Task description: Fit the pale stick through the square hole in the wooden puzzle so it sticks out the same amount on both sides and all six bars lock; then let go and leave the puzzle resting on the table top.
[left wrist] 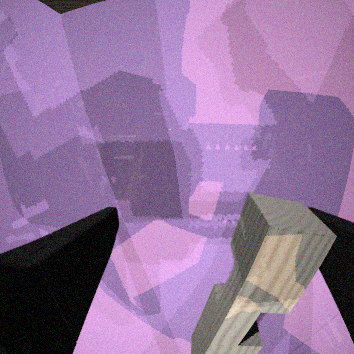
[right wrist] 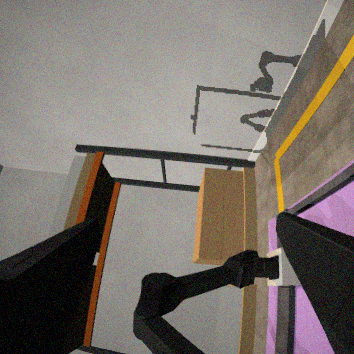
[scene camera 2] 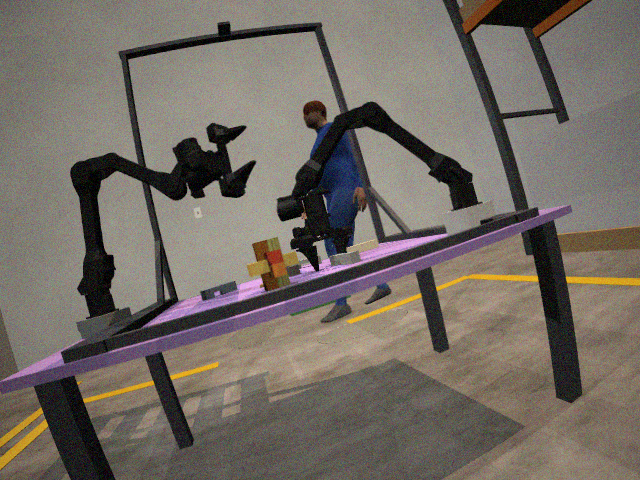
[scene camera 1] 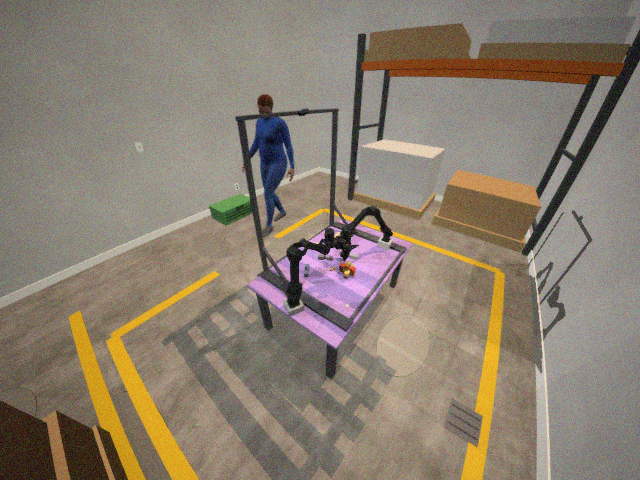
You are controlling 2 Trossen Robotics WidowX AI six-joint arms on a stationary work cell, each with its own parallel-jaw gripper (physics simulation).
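Places are measured from the left arm's base along level axes (x ahead, y left, z up), in centimetres.
Where they show: left gripper, fingertip midpoint: (left wrist: 211,217) (scene camera 2: 330,267); right gripper, fingertip midpoint: (right wrist: 189,225) (scene camera 2: 249,143) (scene camera 1: 358,239); left arm's base at its link origin: (right wrist: 273,267) (scene camera 2: 466,207) (scene camera 1: 385,239); right arm's base at its link origin: (scene camera 2: 103,314) (scene camera 1: 293,303).
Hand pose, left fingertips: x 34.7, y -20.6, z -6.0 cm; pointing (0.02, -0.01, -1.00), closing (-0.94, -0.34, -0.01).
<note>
Things, the pixels of their top centre, and the offset from my left fingertips. "*": a spot on its surface instead.
- grey notched block at its top centre: (scene camera 2: 217,286) dx +30.8, dy -15.3, dz +2.8 cm
- grey block at a spot on its surface: (scene camera 2: 344,258) * dx -2.3, dy +6.4, dz +1.6 cm
- pale bar at its top centre: (scene camera 2: 361,243) dx -20.9, dy -21.0, dz +2.8 cm
The wooden puzzle (scene camera 1: 346,269) (scene camera 2: 272,266), a cross of brown, yellow, orange and red bars, stands on the table; its square hole cannot be made out. A pale, wood-grained stick (left wrist: 282,260) with notches shows low in the left wrist view, partly in shadow, slanting beside the finger at the right. My left gripper (scene camera 2: 329,259) (left wrist: 211,217) points down near the table, to the right of the puzzle in scene camera 2, open and holding nothing. My right gripper (scene camera 2: 249,146) (right wrist: 189,225) is open and empty, raised high above the table and pointing sideways.
A grey notched block (scene camera 2: 218,290) lies left of the puzzle on the purple table (scene camera 2: 289,304). A grey block (scene camera 2: 344,258) and a pale bar (scene camera 2: 363,245) lie near my left gripper. A dark frame (scene camera 2: 268,32) stands over the table. A person in blue (scene camera 1: 272,149) is behind it.
</note>
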